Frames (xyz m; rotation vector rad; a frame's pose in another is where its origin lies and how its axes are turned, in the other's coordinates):
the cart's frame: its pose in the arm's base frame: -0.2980 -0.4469 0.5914 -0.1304 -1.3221 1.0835
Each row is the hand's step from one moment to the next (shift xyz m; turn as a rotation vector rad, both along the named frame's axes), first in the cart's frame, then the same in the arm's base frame.
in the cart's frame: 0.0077 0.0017 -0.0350 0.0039 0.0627 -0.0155
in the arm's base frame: 0.0266 0.0231 -0.0066 -0.0229 0.0438 -0.0418
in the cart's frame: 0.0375 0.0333 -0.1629 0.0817 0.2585 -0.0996
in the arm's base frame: 0.1096 0.1223 -0.0456 -0.0740 0.2433 -0.1368
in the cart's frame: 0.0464 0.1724 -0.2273 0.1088 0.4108 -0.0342
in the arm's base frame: 0.0834 0.2342 -0.1474 -0.2163 0.3123 -0.1935
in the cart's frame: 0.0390 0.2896 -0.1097 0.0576 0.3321 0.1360
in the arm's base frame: -0.0773 0.2353 -0.1899 -0.3046 0.1526 -0.1266
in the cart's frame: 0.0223 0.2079 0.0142 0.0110 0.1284 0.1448
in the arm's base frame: -0.1308 0.1202 -0.1112 -0.1917 0.0068 -0.0280
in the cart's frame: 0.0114 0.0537 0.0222 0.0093 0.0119 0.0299
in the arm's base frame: -0.0497 0.0260 -0.0189 -0.0324 -0.0016 0.0084
